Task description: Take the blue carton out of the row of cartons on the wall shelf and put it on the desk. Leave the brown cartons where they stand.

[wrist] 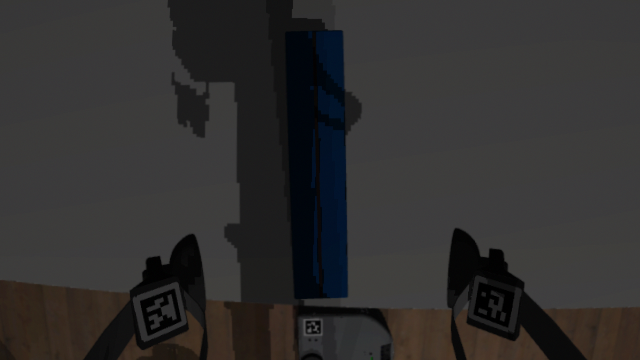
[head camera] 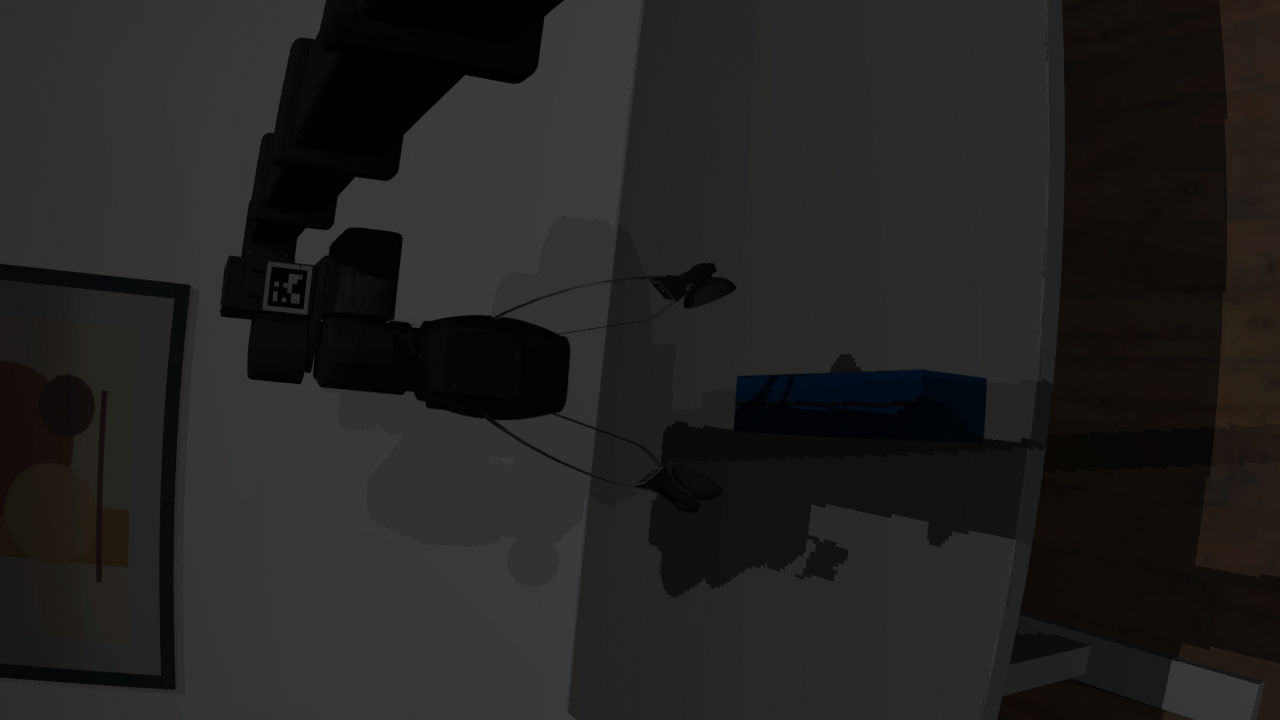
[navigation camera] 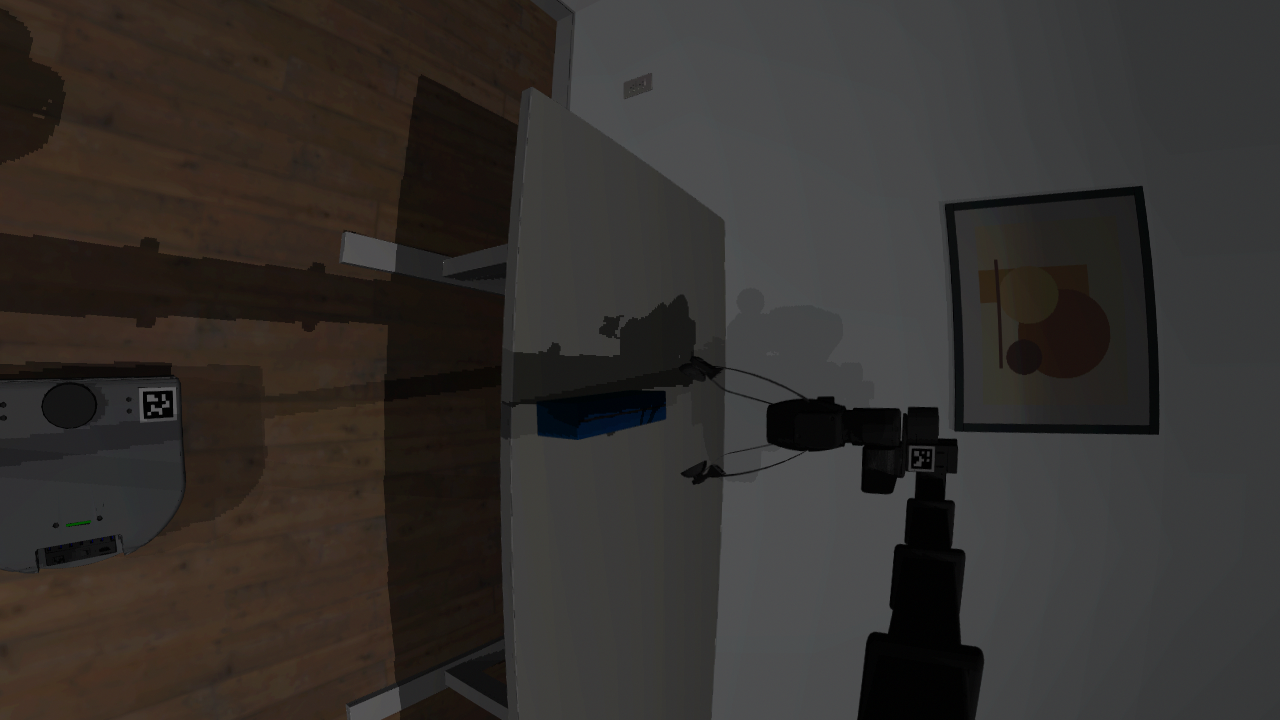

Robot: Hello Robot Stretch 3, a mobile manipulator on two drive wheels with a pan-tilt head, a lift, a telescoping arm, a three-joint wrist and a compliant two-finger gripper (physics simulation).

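Pixels of known places: gripper, fingertip midpoint: [wrist: 324,259] [head camera: 724,389] [navigation camera: 681,420]; robot's base, link origin: [wrist: 313,335] [navigation camera: 71,403].
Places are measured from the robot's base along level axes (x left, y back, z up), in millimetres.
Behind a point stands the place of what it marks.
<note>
The blue carton [head camera: 832,411] @[y 13, x -653, z 800 mm] [navigation camera: 599,417] @[y 20, x -601, z 801 mm] [wrist: 330,165] @[y 31, x -679, z 801 mm] rests on the desk [head camera: 805,134] @[y 303, x -816, z 720 mm] [navigation camera: 608,555] @[y 293, x -721, z 720 mm] [wrist: 500,150] @[y 240, x -691, z 720 mm], its long side running from the wall side toward the front edge. My gripper [head camera: 705,388] @[y 22, x -634, z 920 mm] [navigation camera: 697,419] @[y 22, x -634, z 920 mm] [wrist: 324,259] @[y 22, x -634, z 920 mm] is open and empty, with its fingers wide apart. In the head and navigation views it is on the wall side of the carton, with a gap between. In the wrist view the carton runs in line between the two fingers and touches neither. The wall shelf and the brown cartons do not show in these views.
My arm [head camera: 349,116] @[y 85, x -340, z 1256 mm] [navigation camera: 926,591] @[y 85, x -334, z 1251 mm] reaches along the wall side. A framed picture [head camera: 89,465] @[y -132, x -1295, z 1430 mm] [navigation camera: 1056,331] @[y -114, x -1294, z 1540 mm] hangs on the wall. My base [navigation camera: 89,465] @[y 96, x -22, z 160 mm] [wrist: 350,340] @[y 120, x -81, z 160 mm] stands on the floor off the desk's front edge. A desk leg [navigation camera: 368,252] stands out beneath that edge.
</note>
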